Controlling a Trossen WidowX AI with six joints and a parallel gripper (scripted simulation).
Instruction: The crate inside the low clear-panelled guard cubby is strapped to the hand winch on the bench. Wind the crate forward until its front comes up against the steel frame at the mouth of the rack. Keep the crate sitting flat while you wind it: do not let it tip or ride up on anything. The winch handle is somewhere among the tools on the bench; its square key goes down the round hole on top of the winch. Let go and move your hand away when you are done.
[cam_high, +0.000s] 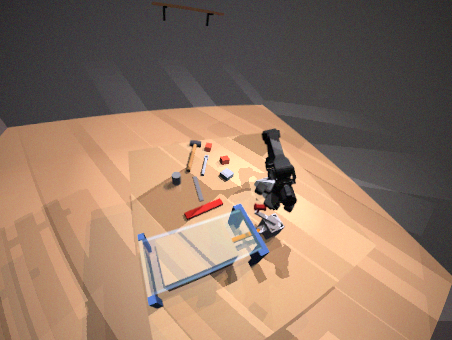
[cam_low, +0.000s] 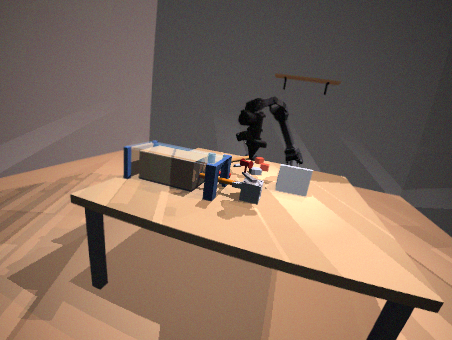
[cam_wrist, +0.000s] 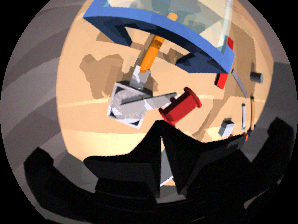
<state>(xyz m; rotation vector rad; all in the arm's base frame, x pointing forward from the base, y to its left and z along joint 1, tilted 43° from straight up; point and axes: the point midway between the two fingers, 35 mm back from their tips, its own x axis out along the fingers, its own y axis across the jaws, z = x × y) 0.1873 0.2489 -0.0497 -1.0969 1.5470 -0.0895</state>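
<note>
Right now my gripper tip is 50 mm above the red grip, 30 mm to the left of it and 20 mm short of it. The rest, counted from my gripper tip: blue frame 120 mm ahead, 80 mm below, 60 mm to the left; grey winch 150 mm below, 60 mm behind, 40 mm to the left; winch handle 80 mm below.
</note>
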